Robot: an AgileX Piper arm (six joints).
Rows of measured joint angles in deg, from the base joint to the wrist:
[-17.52, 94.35, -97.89, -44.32, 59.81, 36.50]
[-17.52, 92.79, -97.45, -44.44, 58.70, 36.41]
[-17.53, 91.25, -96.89, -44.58, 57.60, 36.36]
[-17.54, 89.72, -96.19, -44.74, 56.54, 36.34]
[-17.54, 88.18, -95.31, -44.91, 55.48, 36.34]
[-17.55, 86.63, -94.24, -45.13, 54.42, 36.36]
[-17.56, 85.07, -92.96, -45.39, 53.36, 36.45]
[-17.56, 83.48, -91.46, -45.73, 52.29, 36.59]
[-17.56, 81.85, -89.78, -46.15, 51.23, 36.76]
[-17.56, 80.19, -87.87, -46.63, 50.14, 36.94]
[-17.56, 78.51, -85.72, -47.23, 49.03, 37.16]
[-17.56, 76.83, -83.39, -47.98, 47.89, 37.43]
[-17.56, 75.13, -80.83, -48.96, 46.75, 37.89]
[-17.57, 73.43, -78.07, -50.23, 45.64, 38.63]
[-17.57, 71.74, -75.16, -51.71, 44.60, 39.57]
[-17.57, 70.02, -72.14, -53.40, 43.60, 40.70]
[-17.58, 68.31, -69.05, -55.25, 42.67, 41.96]
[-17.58, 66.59, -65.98, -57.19, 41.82, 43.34]
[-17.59, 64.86, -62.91, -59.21, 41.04, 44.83]
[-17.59, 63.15, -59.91, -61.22, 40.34, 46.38]
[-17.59, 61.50, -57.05, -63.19, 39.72, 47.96]
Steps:
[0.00, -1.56, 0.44, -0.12, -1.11, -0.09]
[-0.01, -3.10, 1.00, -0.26, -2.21, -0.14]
[-0.02, -4.63, 1.70, -0.42, -3.27, -0.16]
[-0.02, -6.17, 2.58, -0.59, -4.33, -0.16]
[-0.03, -7.72, 3.65, -0.81, -5.39, -0.14]
[-0.04, -9.28, 4.93, -1.07, -6.45, -0.05]
[-0.04, -10.87, 6.43, -1.41, -7.52, 0.09]
[-0.04, -12.50, 8.11, -1.83, -8.58, 0.26]
[-0.04, -14.16, 10.02, -2.31, -9.67, 0.44]
[-0.04, -15.84, 12.17, -2.91, -10.78, 0.66]
[-0.04, -17.52, 14.50, -3.66, -11.92, 0.93]
[-0.04, -19.22, 17.06, -4.64, -13.06, 1.39]
[-0.05, -20.92, 19.82, -5.91, -14.17, 2.13]
[-0.05, -22.61, 22.73, -7.39, -15.21, 3.07]
[-0.05, -24.33, 25.75, -9.08, -16.21, 4.20]
[-0.06, -26.04, 28.84, -10.93, -17.14, 5.46]
[-0.06, -27.76, 31.91, -12.87, -17.99, 6.84]
[-0.07, -29.49, 34.98, -14.89, -18.77, 8.33]
[-0.07, -31.20, 37.98, -16.90, -19.47, 9.88]
[-0.07, -32.85, 40.84, -18.87, -20.09, 11.46]

